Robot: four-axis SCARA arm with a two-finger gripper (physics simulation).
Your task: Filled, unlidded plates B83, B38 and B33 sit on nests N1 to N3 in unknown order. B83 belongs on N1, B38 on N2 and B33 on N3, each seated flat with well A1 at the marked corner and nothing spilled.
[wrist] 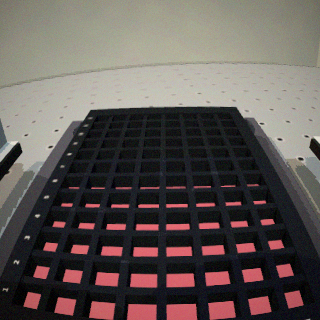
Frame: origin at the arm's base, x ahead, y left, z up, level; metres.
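Where they show: gripper, fingertip midpoint: (164, 125).
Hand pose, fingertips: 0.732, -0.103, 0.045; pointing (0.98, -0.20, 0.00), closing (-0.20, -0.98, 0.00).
Observation:
Each offset is from my fingertips to the centre of the thing, as dx, dy, dz. "spot": to the spot under its first point. Level surfaces: height alone.
A black, unlidded well plate @(-0.024, +0.006, -0.013) (162, 250) fills the lower middle of the wrist view, with pink liquid showing in its nearer wells. The farther wells look dark at this angle. Small numbers run along its left rim, with 1 at the bottom left. It sits on a dark grey nest @(spot: +0.027, +0.054, -0.020) (56, 150), whose edges show along both sides. My gripper (164, 125) is open and empty, with one fingertip at each side edge of the view, wide of the plate's sides. The plate's label, the nest's label and the marked corner do not show. The other two plates do not show in this view.
A pale tabletop with small dark holes @(dz -0.032) (165, 85) stretches behind the plate to a plain greenish-grey wall (160, 32). Brownish and bluish-grey shadow patches lie on the table at both sides of the nest.

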